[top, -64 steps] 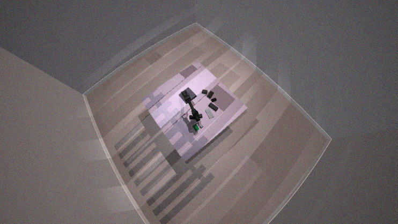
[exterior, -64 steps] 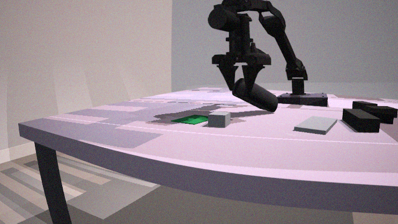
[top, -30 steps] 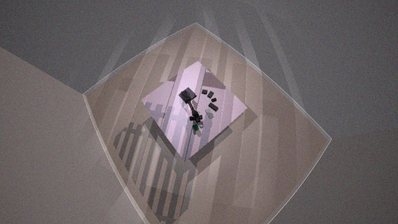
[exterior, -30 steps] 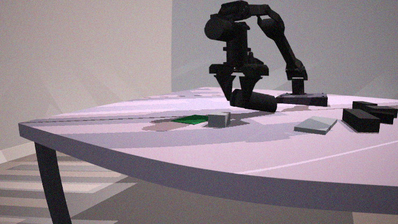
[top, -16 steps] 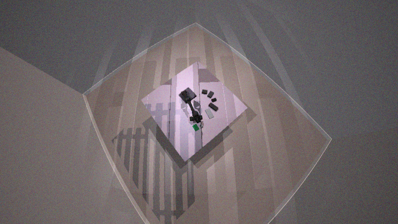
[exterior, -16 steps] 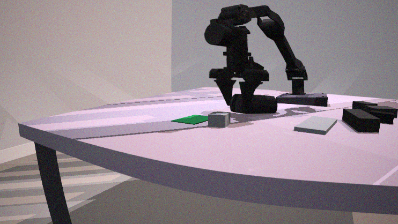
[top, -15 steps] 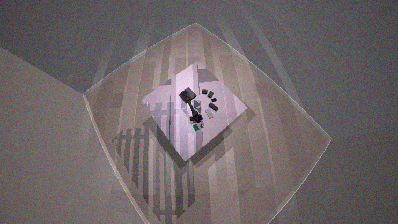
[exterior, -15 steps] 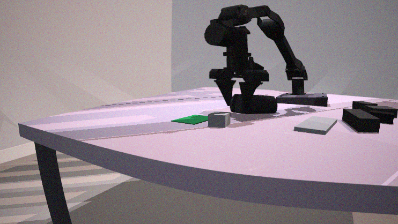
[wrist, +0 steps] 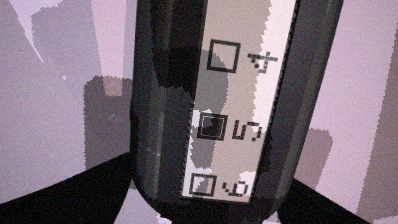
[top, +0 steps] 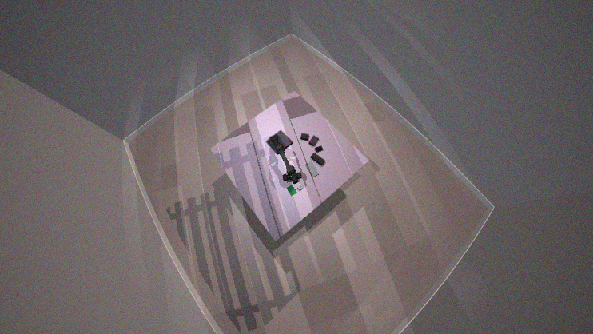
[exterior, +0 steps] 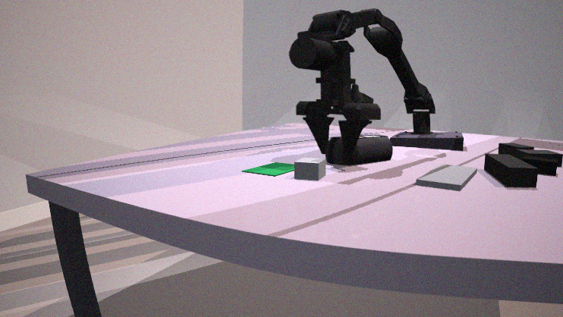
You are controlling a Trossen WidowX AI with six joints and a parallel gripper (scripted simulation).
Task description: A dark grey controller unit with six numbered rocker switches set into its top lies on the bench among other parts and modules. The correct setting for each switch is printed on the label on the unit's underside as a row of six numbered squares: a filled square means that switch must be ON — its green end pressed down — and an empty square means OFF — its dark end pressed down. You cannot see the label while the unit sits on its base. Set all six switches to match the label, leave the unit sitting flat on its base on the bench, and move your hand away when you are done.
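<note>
The flat green plate is 100 mm ahead of my gripper tip, 70 mm to the right of it and 10 mm below it. Also, from my gripper tip: grey cube: 120 mm ahead, 20 mm to the left; light grey slab: 10 mm ahead, 230 mm to the left, 10 mm below.
</note>
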